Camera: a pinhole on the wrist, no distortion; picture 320 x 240 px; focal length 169.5 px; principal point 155.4 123.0 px. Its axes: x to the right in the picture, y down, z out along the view. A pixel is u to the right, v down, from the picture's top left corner.
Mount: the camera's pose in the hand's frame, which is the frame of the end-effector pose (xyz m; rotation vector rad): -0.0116 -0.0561 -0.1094 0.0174 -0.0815 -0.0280
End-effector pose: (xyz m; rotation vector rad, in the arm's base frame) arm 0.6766 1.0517 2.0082 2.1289 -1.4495 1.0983
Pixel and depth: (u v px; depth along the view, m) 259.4 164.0 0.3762
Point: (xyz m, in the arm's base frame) 0.8071 0.7364 1.9643
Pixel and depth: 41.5 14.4 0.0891
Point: 0.7525 1.1672 1.9807
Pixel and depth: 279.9 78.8 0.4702
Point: 1.0611 0.7005 2.0068
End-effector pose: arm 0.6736 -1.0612 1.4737 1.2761 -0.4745 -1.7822
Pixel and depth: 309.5 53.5 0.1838
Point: 0.5236 -1.1121 1.3300
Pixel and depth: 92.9 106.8 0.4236
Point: 0.3820 -0.8926 1.6382
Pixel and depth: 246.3 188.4 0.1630
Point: 0.6130 -1.1249 1.4632
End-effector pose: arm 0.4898 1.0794 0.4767 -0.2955 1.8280 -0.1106
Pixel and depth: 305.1 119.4 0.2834
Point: 0.6324 0.9679 0.2400
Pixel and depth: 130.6 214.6 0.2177
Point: 0.5983 1.1594 0.4878
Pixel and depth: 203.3 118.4 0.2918
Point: 0.6685 1.0135 0.3976
